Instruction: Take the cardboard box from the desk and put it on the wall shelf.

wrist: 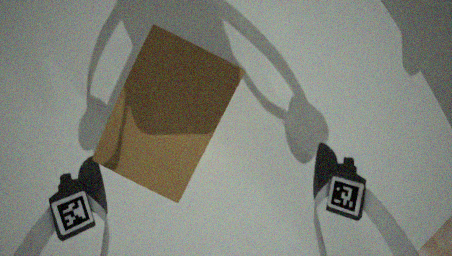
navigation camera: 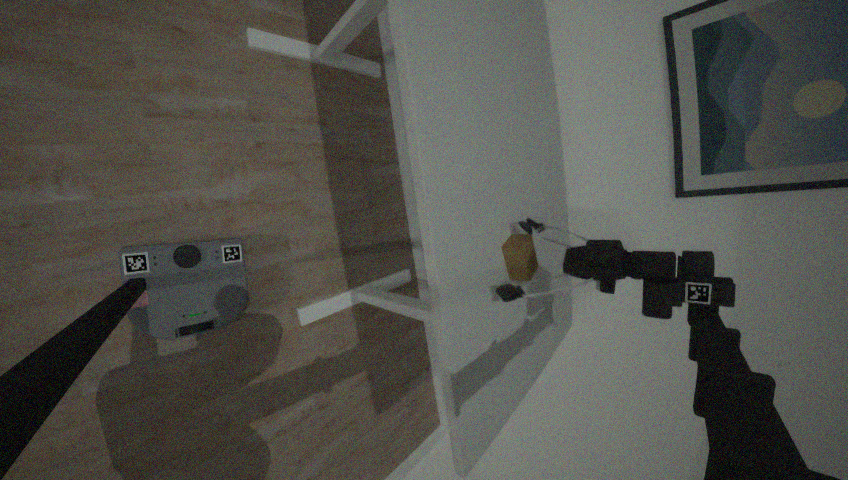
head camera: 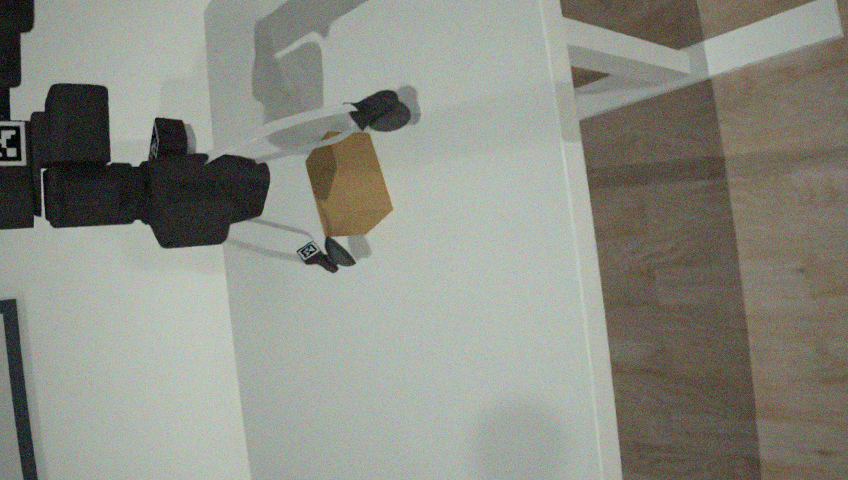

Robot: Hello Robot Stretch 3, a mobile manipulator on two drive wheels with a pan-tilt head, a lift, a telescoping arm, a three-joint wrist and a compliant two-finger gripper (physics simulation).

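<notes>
The cardboard box is a plain brown block lying on the white desk. My gripper is open, with its fingers wide apart. In the head and navigation views the box shows between the two fingers. In the wrist view the box is turned at a slant and sits ahead of the fingertips, closer to the left one; its lower left corner meets the left fingertip in the picture. Whether they touch is unclear. The wall shelf does not show.
A framed picture hangs on the white wall behind the desk. White desk legs stand on the wooden floor. My grey base is on the floor in front of the desk. Arm shadows fall across the desk.
</notes>
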